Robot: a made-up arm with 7 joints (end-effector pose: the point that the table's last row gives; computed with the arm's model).
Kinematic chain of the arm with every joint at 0, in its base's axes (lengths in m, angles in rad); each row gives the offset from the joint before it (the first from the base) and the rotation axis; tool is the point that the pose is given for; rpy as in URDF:
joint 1: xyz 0 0 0.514 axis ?
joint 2: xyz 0 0 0 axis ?
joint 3: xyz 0 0 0.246 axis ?
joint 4: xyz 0.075 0 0 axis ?
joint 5: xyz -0.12 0 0.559 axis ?
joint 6: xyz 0 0 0 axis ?
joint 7: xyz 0.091 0 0 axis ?
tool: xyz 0 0 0 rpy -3.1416 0 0
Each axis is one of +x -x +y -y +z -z.
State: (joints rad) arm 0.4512 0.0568 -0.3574 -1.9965 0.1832 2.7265 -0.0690
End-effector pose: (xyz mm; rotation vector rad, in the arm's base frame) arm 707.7 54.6 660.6 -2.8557 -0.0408 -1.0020
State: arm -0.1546 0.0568 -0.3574 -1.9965 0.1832 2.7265 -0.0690
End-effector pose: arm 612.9 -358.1 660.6 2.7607 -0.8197 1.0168
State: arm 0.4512 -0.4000 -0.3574 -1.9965 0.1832 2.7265 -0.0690
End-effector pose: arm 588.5 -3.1 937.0 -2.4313 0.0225 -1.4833
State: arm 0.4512 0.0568 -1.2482 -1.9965 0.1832 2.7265 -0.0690
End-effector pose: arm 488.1 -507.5 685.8 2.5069 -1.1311 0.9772
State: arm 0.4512 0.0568 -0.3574 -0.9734 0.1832 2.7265 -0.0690
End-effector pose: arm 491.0 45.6 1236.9 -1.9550 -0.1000 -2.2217
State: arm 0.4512 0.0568 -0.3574 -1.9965 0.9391 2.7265 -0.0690
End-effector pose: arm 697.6 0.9 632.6 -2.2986 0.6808 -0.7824
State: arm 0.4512 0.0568 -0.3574 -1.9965 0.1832 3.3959 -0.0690
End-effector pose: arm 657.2 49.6 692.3 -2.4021 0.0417 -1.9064
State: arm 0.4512 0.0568 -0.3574 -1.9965 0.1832 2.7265 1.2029
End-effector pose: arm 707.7 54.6 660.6 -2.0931 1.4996 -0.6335
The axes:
joint 1: +z
joint 2: +y
joint 3: +z
joint 4: -y
joint 5: +z
joint 6: -y
joint 7: -z

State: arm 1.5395 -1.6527 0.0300 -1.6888 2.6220 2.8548 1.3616
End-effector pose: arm 14.9 -275.1 1155.6 -0.1144 -0.3316 2.3664
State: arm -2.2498 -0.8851 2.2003 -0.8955 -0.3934 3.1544 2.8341
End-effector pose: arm 692.2 397.6 795.2 -1.1445 1.1142 -0.9157
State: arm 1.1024 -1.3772 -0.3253 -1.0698 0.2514 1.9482 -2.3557
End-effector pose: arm -90.3 -596.8 1170.5 0.0154 1.0360 2.0177
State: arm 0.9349 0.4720 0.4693 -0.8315 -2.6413 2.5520 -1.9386
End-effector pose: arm 206.1 706.3 943.3 -0.6670 0.5512 -0.1664
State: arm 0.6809 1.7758 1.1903 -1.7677 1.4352 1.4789 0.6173
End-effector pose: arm -294.5 644.0 206.2 -0.1580 0.3977 3.0917
